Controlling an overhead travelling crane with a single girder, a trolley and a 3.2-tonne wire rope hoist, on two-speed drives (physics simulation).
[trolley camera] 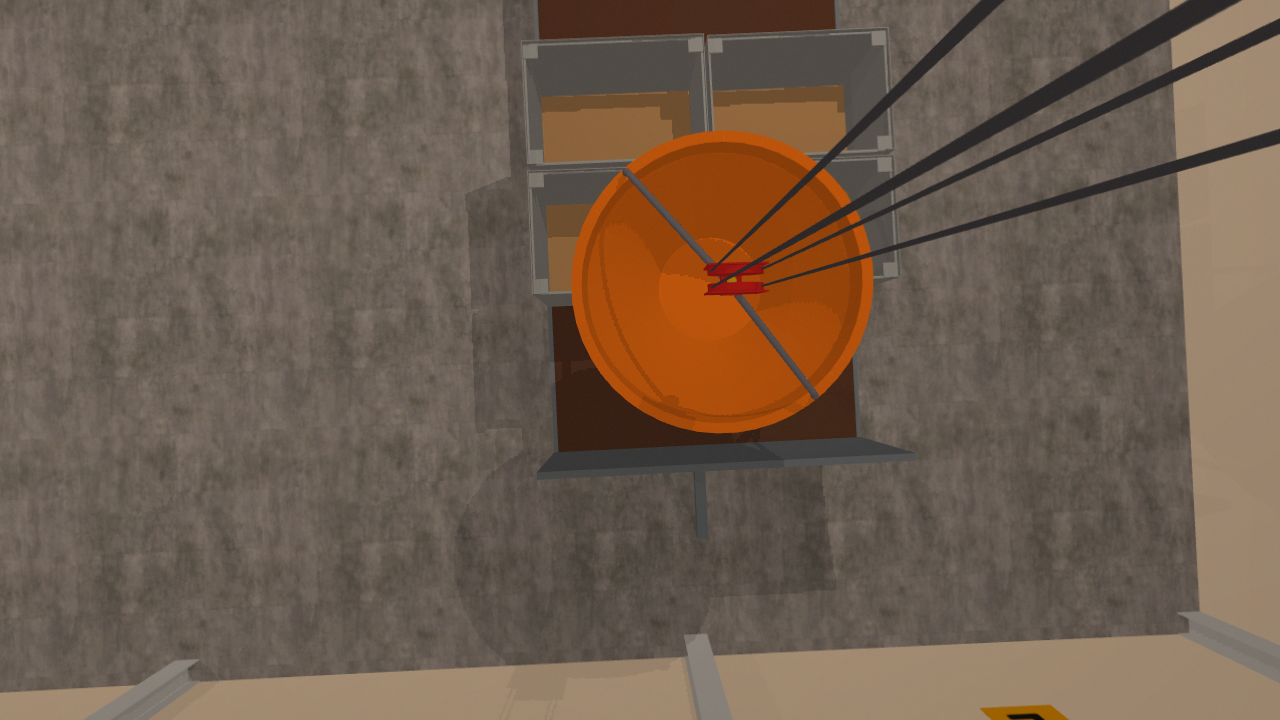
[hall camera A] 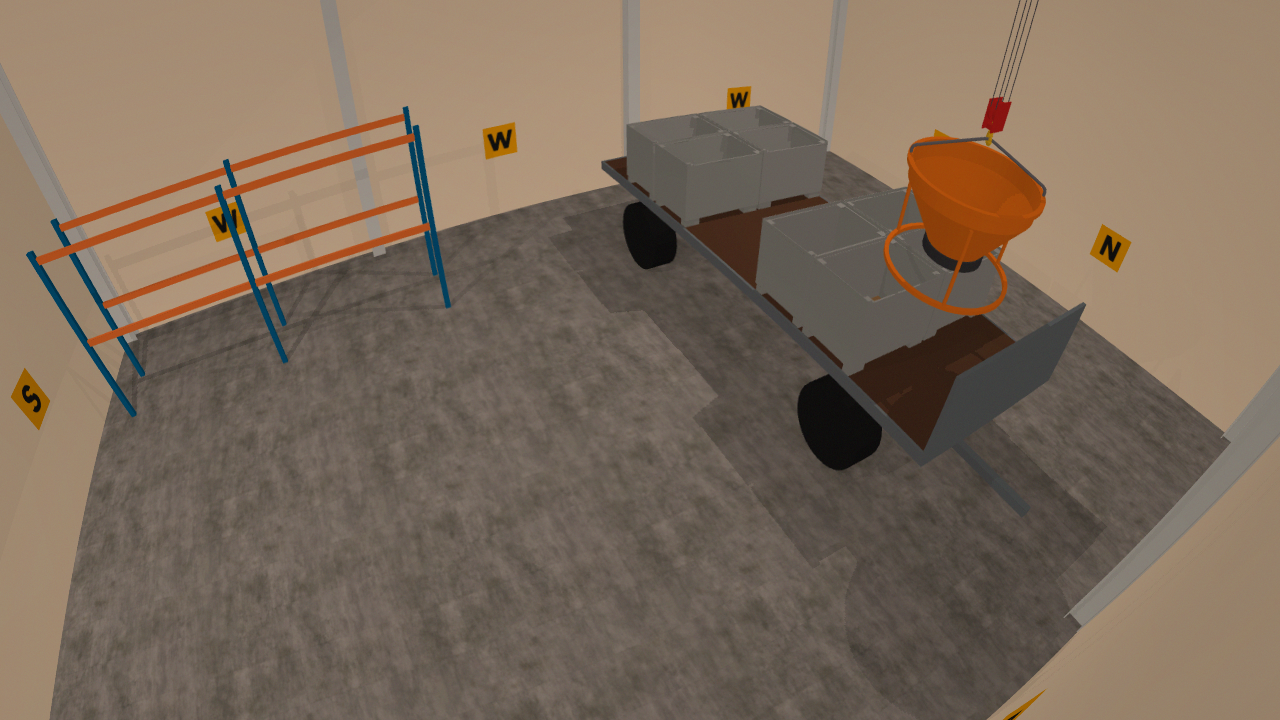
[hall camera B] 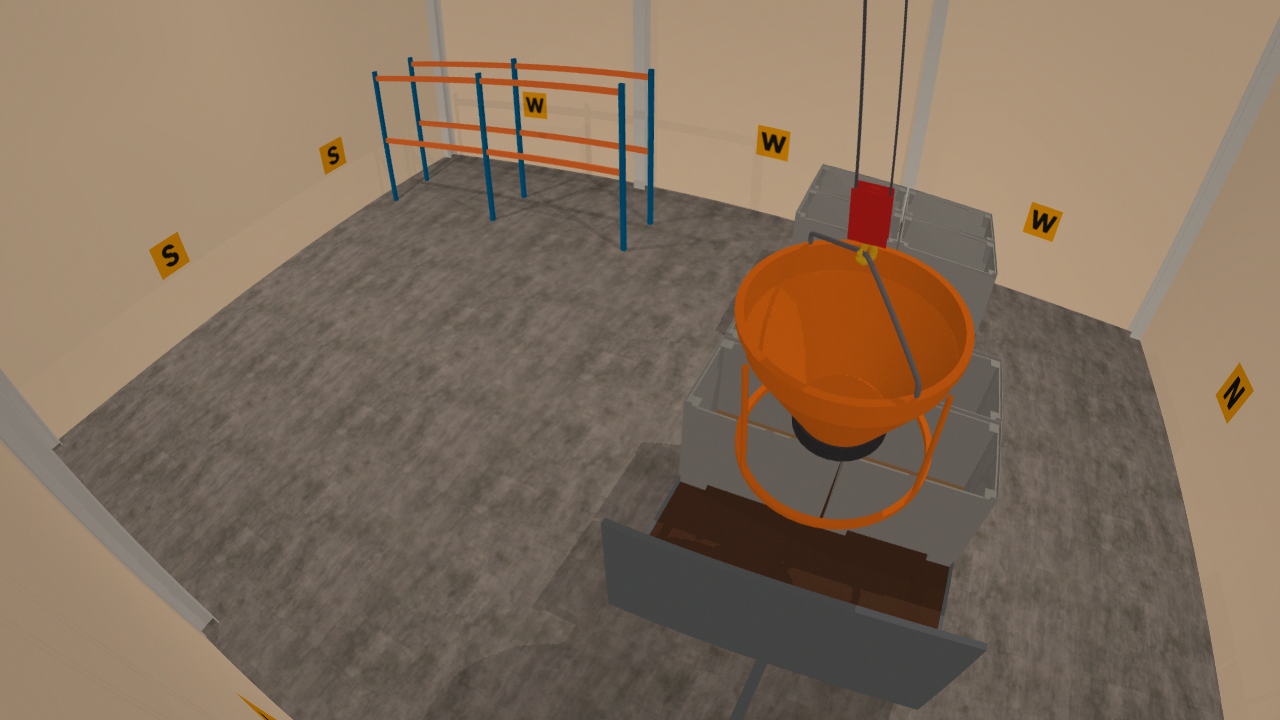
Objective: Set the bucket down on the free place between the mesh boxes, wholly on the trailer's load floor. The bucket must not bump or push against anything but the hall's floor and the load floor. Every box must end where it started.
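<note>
The orange bucket (hall camera A: 955, 210) (hall camera B: 810, 394) (trolley camera: 716, 376) hangs upright from the hook (hall camera A: 989, 138) (hall camera B: 865, 255), which holds its grey bail. In the trolley view the bucket covers much of the two boxes nearest the headboard and part of the load floor (trolley camera: 572, 402) beside them. Its ring is above these boxes in the hall views; the exact gap is unclear. The near group of grey mesh boxes (hall camera A: 823, 295) (hall camera B: 742, 456) (trolley camera: 617, 67) and the far group (hall camera A: 720, 183) (hall camera B: 953, 250) stand on the trailer. Brown load floor shows between the groups in hall camera A.
The grey headboard (hall camera A: 1011, 385) (hall camera B: 787, 617) (trolley camera: 662, 463) rises at the trailer's drawbar end, close to the bucket's rim in the trolley view. A blue and orange rack (hall camera A: 251, 274) (hall camera B: 622, 170) stands by the W wall. The N wall is beyond the trailer's other long side.
</note>
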